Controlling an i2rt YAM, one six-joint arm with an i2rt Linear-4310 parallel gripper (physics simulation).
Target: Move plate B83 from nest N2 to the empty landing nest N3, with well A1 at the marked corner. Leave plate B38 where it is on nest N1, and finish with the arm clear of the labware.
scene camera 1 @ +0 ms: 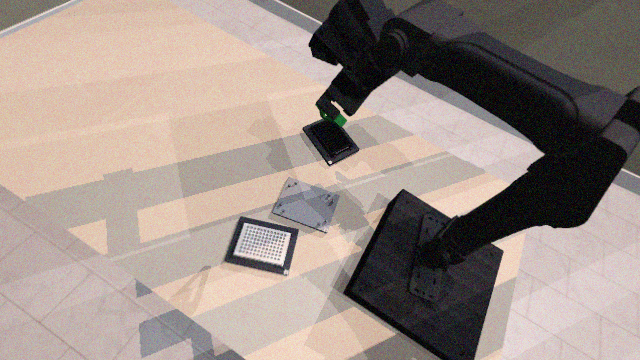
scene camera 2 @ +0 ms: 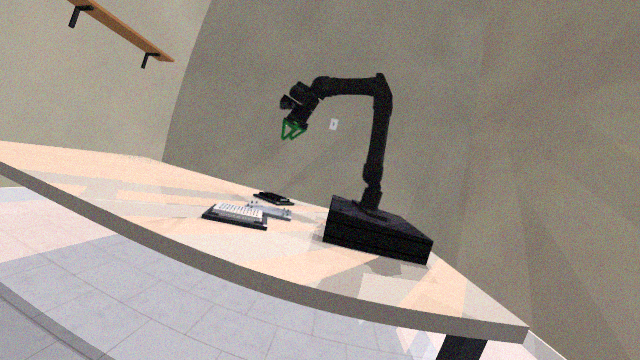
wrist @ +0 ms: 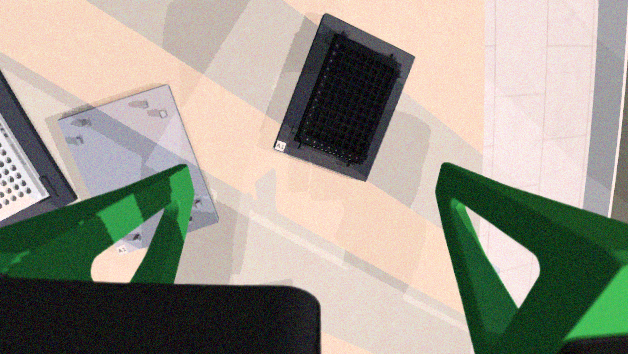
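A black well plate sits in a dark nest; its nest's A1 tag is at the lower left in the wrist view. A white well plate sits in another dark nest, partly cut off in the wrist view. No plate numbers are readable. Between them lies the empty grey nest N3, its A1 tag near the left finger. My gripper is open and empty, high above the table.
The arm's black base block stands on the table beside the nests. The table's edge runs along the front in the second scene view. A wooden shelf is on the wall at the upper left.
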